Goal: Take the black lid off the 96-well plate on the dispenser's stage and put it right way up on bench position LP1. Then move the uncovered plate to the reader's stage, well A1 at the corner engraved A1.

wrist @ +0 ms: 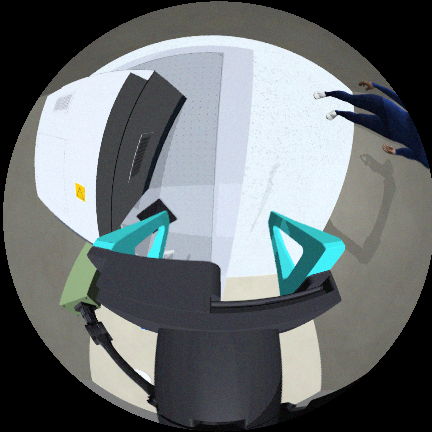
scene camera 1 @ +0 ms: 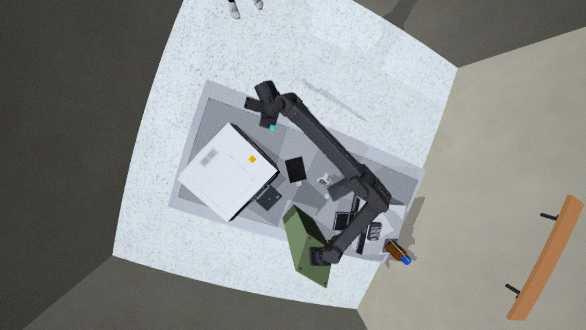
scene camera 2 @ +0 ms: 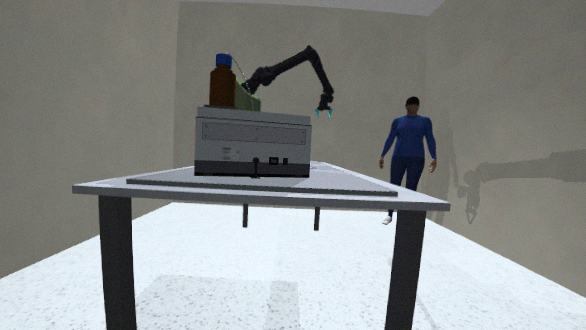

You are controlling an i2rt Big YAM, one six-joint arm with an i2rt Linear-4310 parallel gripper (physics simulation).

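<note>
My gripper is open and empty, with cyan fingers wide apart. It hangs high over the bench's edge beside the large white reader, far from the dispenser. The reader's dark stage sticks out at its lower right side. The dispenser is partly hidden by the arm in scene camera 1. Its stage shows black; plate and lid cannot be told apart there. A black rectangle lies on the bench right of the reader. The LP1 label is unreadable.
A dark grey pad and a small pale object lie between reader and dispenser, near the arm. An amber bottle with a blue cap stands on the dispenser. The arm's green mount stands beside the bench. A person stands beyond.
</note>
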